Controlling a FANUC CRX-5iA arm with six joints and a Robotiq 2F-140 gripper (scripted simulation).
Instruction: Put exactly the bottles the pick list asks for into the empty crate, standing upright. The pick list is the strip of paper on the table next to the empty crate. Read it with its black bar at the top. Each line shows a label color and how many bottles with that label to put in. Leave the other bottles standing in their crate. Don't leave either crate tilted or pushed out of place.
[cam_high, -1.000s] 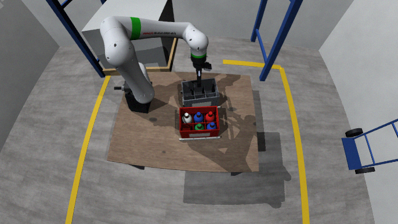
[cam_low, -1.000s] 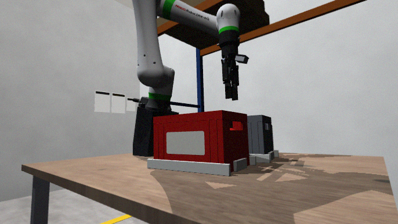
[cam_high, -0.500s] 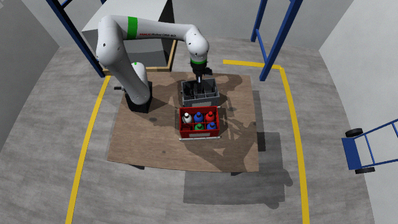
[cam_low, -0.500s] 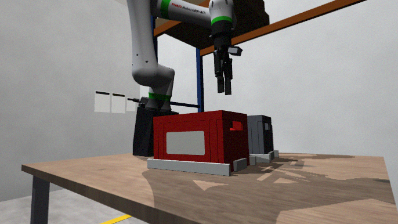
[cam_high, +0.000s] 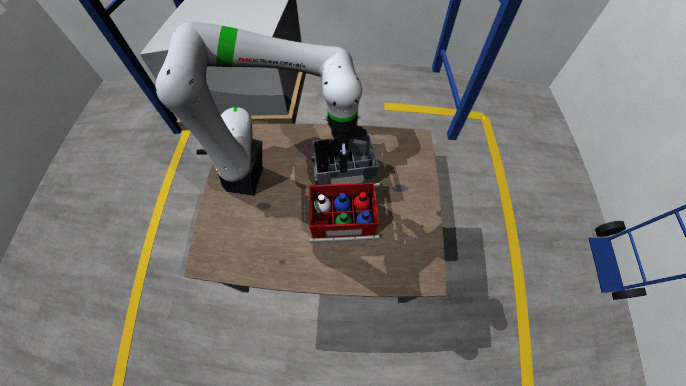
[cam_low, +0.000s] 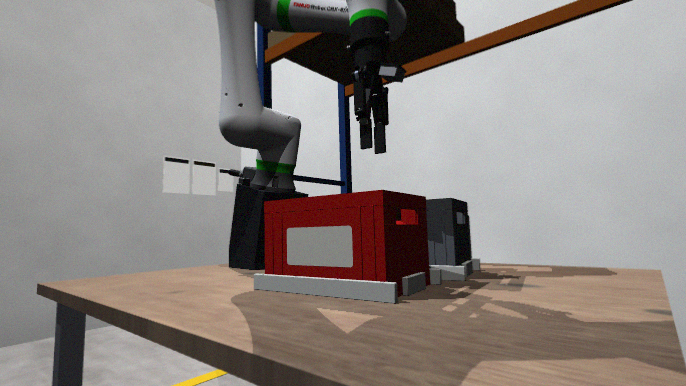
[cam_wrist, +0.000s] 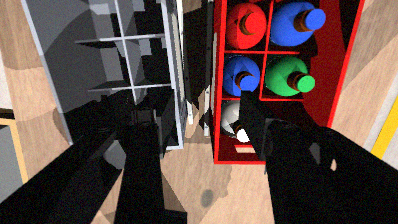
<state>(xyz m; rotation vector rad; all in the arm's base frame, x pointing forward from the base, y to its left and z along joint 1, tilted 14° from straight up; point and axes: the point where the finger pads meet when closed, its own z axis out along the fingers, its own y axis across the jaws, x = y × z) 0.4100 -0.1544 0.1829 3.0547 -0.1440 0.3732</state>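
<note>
The blue bottle lies 240 mm below my hand, 160 mm to the right of it and 70 mm ahead of it. From my hand the other things lie so: red crate 240 mm below, 110 mm to the right, 20 mm behind; red bottle 240 mm below, 80 mm to the right, 70 mm ahead; white bottle 240 mm below, 100 mm behind, 60 mm to the right.
</note>
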